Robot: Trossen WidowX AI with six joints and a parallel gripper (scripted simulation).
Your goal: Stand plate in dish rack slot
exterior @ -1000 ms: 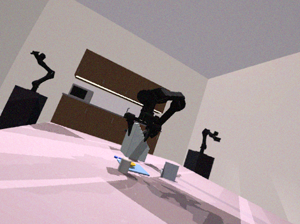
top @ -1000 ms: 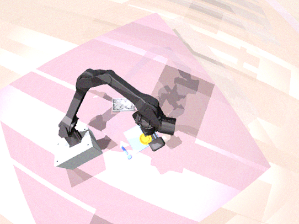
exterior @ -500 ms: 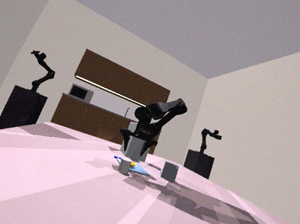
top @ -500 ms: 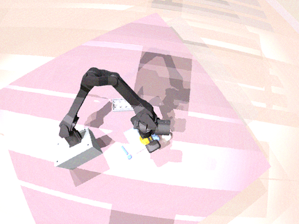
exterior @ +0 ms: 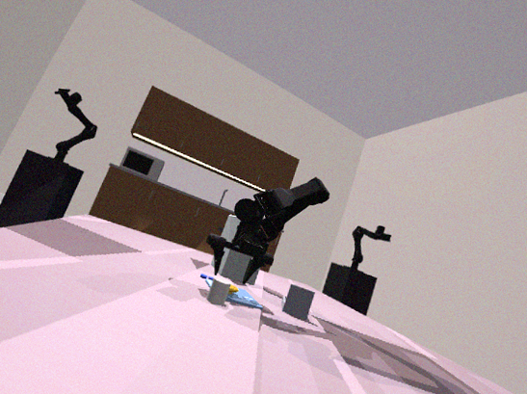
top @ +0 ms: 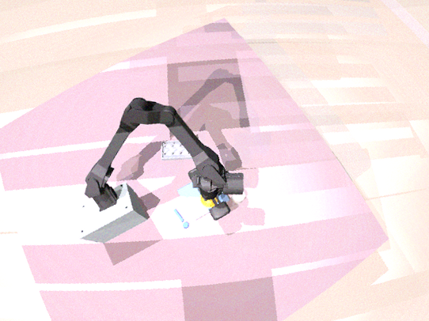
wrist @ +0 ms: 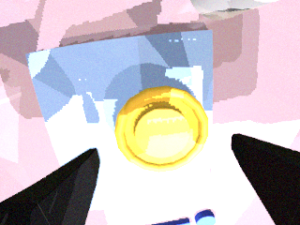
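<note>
Now: the yellow plate 2 cm below my gripper tip. From my gripper tip the other things lie so: white cup 10 cm ahead, 4 cm to the right, 1 cm below; pale blue mat 1 cm behind, 2 cm to the left, 4 cm below; blue spoon 12 cm behind, 3 cm to the right, 3 cm below.
</note>
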